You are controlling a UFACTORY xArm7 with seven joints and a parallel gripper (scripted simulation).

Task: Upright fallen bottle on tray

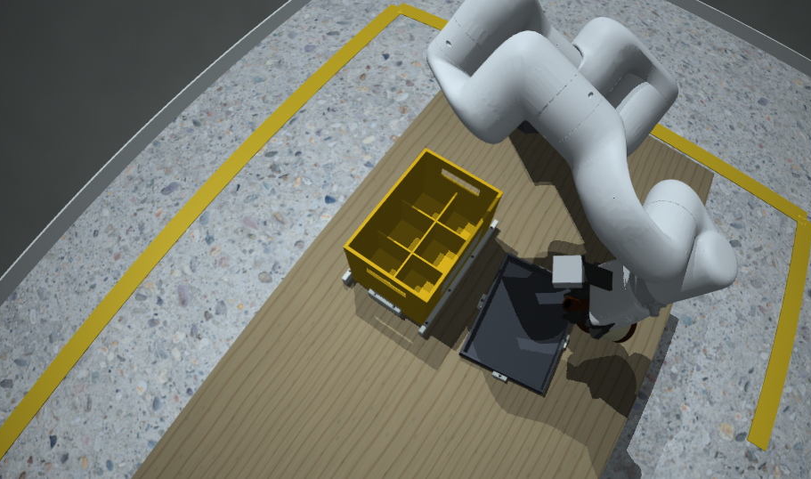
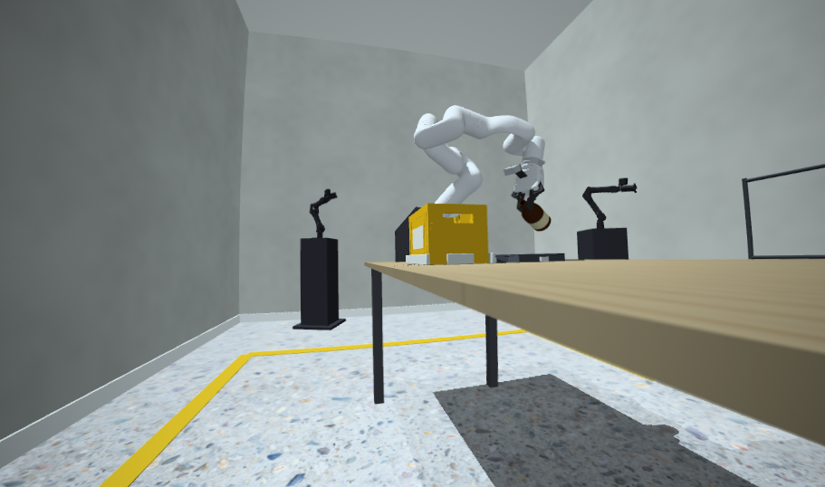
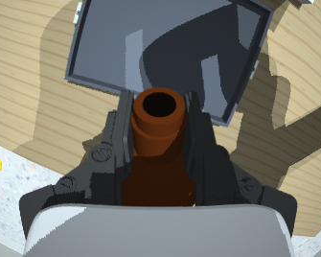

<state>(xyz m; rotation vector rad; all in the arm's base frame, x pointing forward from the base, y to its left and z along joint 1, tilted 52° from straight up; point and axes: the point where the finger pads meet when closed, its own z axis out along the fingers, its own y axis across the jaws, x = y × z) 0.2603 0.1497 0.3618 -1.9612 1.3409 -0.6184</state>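
My gripper is now 4 cm to the right of the brown bottle, 3 cm past it and 3 cm above it. The rest, counted from my hand: dark grey tray 19 cm below, 4 cm to the right, 2 cm ahead; yellow crate 30 cm to the right, 12 cm below, 10 cm ahead.
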